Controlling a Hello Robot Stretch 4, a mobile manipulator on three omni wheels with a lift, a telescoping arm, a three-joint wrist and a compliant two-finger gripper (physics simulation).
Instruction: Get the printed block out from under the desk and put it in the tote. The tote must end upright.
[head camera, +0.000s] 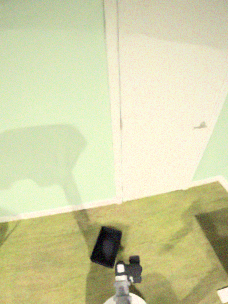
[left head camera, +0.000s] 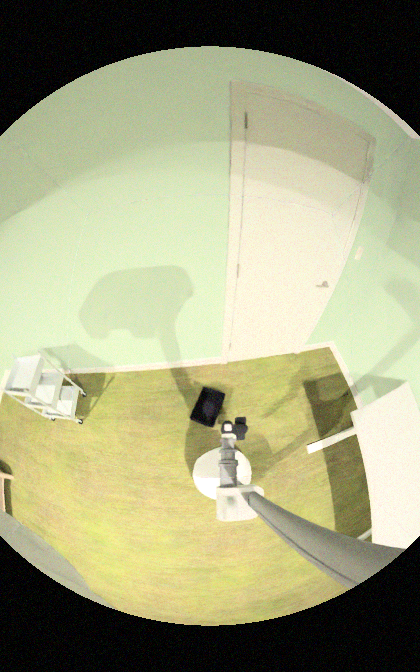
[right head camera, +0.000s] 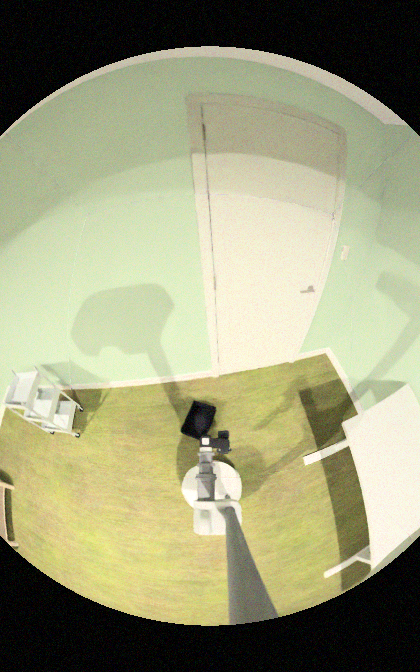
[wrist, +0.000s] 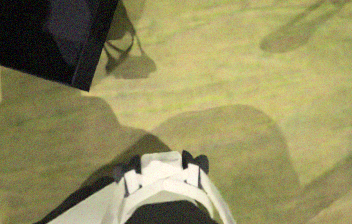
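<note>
The black tote stands upright on the floor, its dark inside facing up. In the wrist view it is at the upper left and partly cut off by the frame. My gripper is shut on the printed block, a pale piece between the two dark fingertips. The gripper is above the floor, on the near right side of the tote and apart from it. In the head views the wrist hides the fingertips and the block. The white desk stands at the right.
A white three-shelf cart stands at the far left by the wall. A closed door is behind the tote. Part of a wooden piece of furniture shows at the left edge. Desk feet reach out at the right.
</note>
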